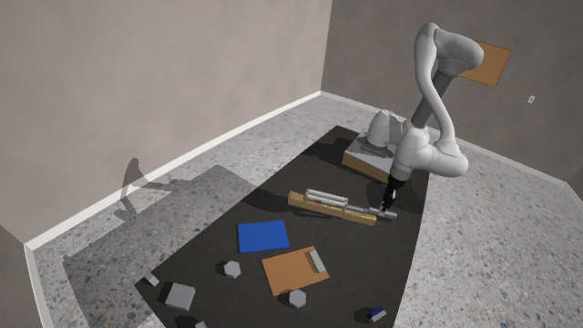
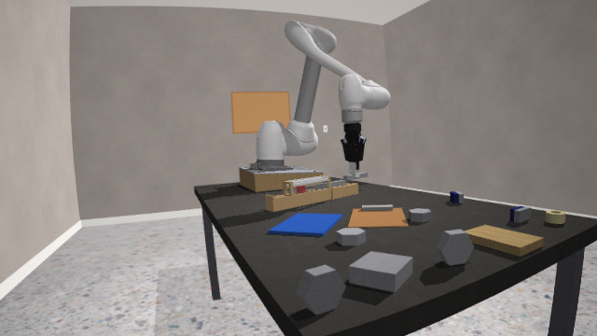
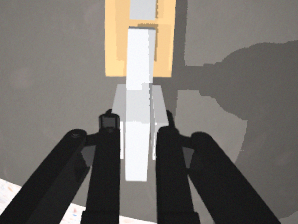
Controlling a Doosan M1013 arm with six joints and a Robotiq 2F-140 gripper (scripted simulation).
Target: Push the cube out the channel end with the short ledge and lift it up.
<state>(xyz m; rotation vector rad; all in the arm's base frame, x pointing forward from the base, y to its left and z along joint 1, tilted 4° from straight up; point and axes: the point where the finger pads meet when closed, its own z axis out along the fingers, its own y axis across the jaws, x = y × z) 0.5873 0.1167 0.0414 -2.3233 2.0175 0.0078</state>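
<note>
My gripper is now 27 cm to the left of the channel, 5 cm above it and 4 cm short of it. Round my hand: light grey stick 3 cm below, 1 cm to the left; then grey bar 14 cm to the right, 5 cm below, 2 cm ahead; then red cube 31 cm to the right, 5 cm below, 5 cm ahead.
</note>
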